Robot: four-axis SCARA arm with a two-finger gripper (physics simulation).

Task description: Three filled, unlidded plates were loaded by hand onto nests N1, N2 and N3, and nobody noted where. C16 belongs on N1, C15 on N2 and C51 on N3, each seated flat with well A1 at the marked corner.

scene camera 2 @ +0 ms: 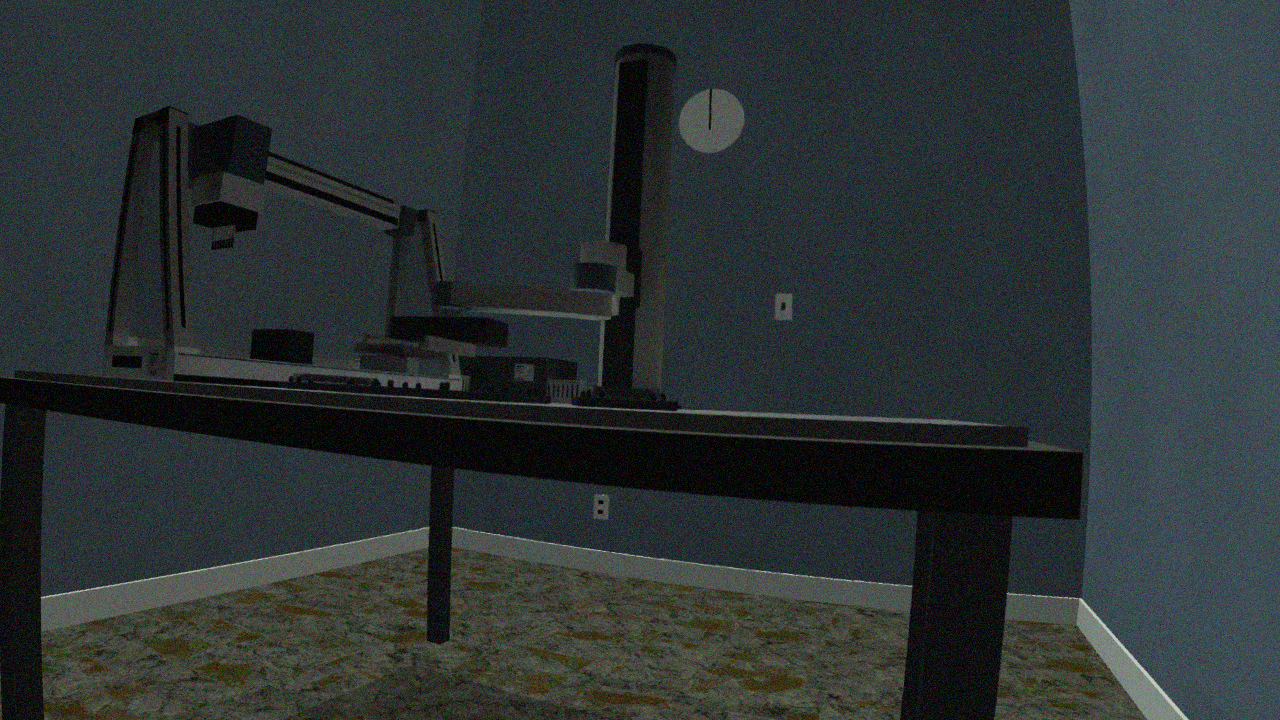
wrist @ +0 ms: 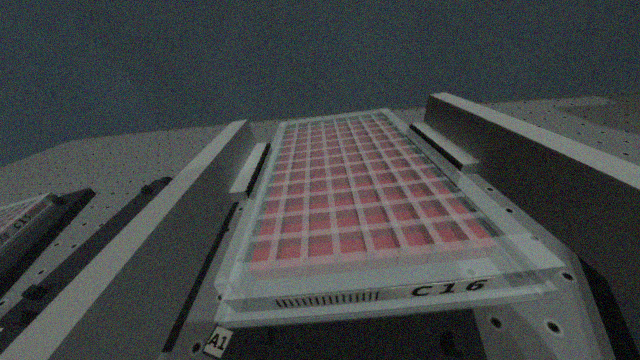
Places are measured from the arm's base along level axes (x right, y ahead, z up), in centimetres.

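Pixels of known places: gripper, fingertip midpoint: (scene camera 2: 394,341) (wrist: 337,124).
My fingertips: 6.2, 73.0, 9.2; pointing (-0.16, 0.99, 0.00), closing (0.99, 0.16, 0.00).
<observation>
Ahead of a thing's pixels: the offset from my fingertips to its top centre, as dx, dy, dz. "pt": to the spot under its first point. Level surfaces: height alone.
My gripper (wrist: 337,124) (scene camera 2: 407,343) is shut on plate C16 @[+0.4, -2.3, -0.6] (wrist: 345,200), with one pad at each long side. The plate is clear, has red-filled wells and no lid, and its C16 label faces the wrist camera. A small A1 tag @[pt -5.6, -9.0, -6.7] (wrist: 218,342) shows below the plate's near left corner, beside a dark area under the near edge. Whether the plate touches what is beneath cannot be told. Another plate @[pt -31.0, -3.5, -5.7] (wrist: 20,222) shows partly at the far left in a dark nest @[pt -31.9, +0.6, -6.7] (wrist: 70,201); its label starts with C1. In scene camera 2 the held plate and nests are too dark to tell apart.
In scene camera 2 a gantry frame (scene camera 2: 147,241) stands on the table (scene camera 2: 760,465) at the left, with a dark block @[pt +47.0, -16.4, +0.8] (scene camera 2: 281,344) inside it. The arm's column (scene camera 2: 646,214) stands right of a dark box @[pt +18.8, -83.5, +1.2] (scene camera 2: 559,368). A perforated deck @[dz -7.9] (wrist: 100,157) spreads behind the fingers.
</observation>
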